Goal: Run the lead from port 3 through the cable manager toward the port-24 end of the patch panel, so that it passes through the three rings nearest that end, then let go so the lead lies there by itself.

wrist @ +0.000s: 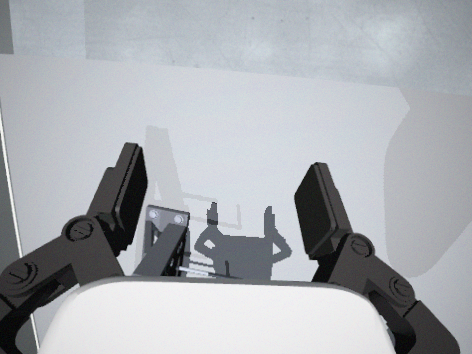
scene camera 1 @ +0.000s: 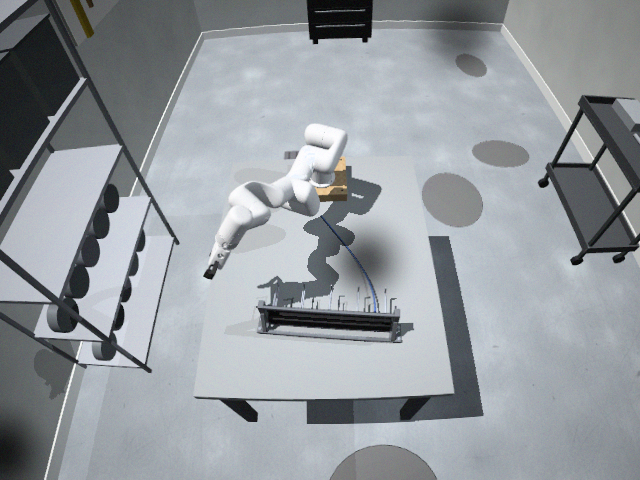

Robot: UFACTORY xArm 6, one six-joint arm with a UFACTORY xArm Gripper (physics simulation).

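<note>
The blue lead [scene camera 1: 354,255] runs in a curve over the table, from near the robot's base to the right part of the patch panel; it does not show in the wrist view. The dark patch panel [scene camera 1: 330,311] [wrist: 167,245] stands across the table in the scene view, and one end of it shows between my fingers' sides in the wrist view, lower left. Thin metal cable manager rings [scene camera 1: 331,291] [wrist: 195,271] stick out from its back. Port numbers are too small to read. My gripper [scene camera 1: 209,273] [wrist: 226,171] is open and empty, raised beyond the panel's left end, apart from lead and rings.
The grey table [scene camera 1: 320,372] carries the panel and the wooden base block [scene camera 1: 338,193] under my arm. A shelf rack [scene camera 1: 56,191] stands at the left, a dark cart [scene camera 1: 594,201] at the right and a black drawer cabinet [scene camera 1: 340,19] at the back.
</note>
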